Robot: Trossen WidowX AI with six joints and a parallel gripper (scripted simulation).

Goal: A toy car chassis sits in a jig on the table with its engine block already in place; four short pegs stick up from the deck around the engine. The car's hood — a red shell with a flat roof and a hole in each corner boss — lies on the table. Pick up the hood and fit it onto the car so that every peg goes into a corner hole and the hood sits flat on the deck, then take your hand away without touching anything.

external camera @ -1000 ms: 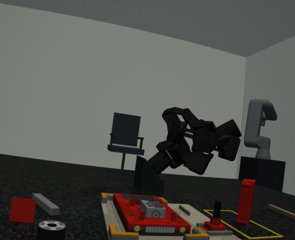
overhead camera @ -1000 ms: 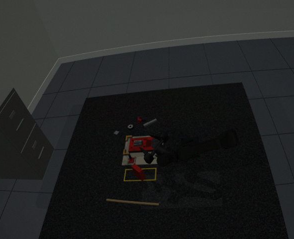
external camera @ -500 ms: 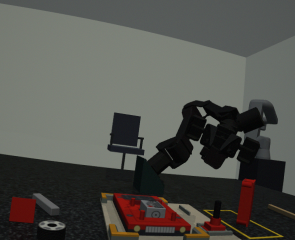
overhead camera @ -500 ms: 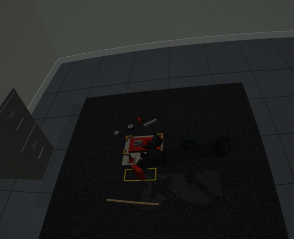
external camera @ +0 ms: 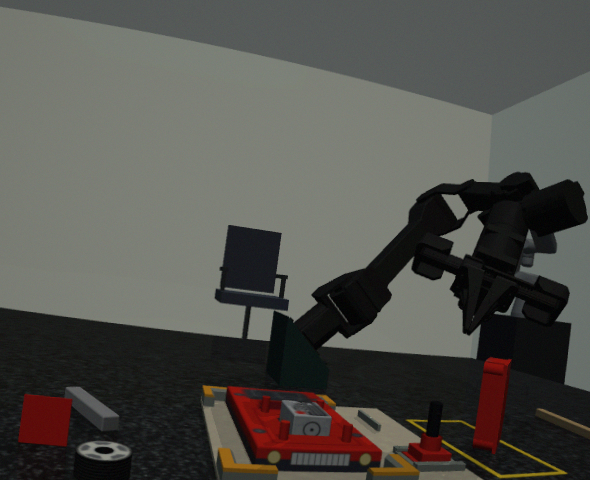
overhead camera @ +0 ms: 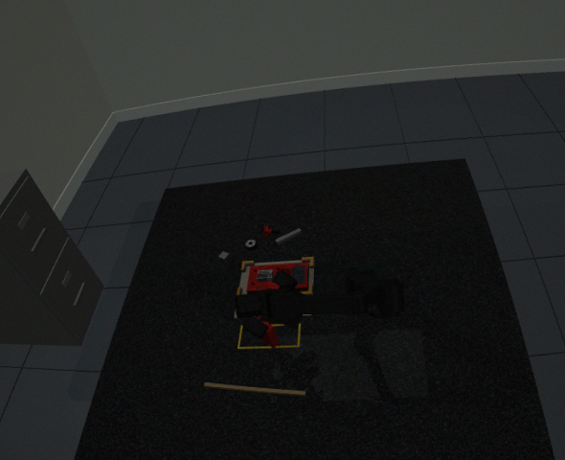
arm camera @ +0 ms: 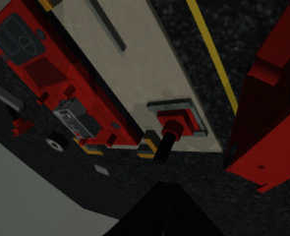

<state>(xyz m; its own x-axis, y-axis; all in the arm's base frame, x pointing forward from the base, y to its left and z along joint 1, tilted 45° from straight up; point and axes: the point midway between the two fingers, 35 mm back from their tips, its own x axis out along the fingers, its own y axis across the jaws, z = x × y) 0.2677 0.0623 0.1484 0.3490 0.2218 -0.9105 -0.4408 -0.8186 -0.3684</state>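
Right now my gripper tip is 10 mm short of the red hood, 40 mm to the right of it and 80 mm above it. Round my gripper tip: grey engine block 50 mm ahead, 180 mm to the right, 100 mm below; orange-cornered jig 30 mm ahead, 170 mm to the right, 110 mm below; wooden stick 20 mm ahead, 210 mm to the left, 120 mm below.
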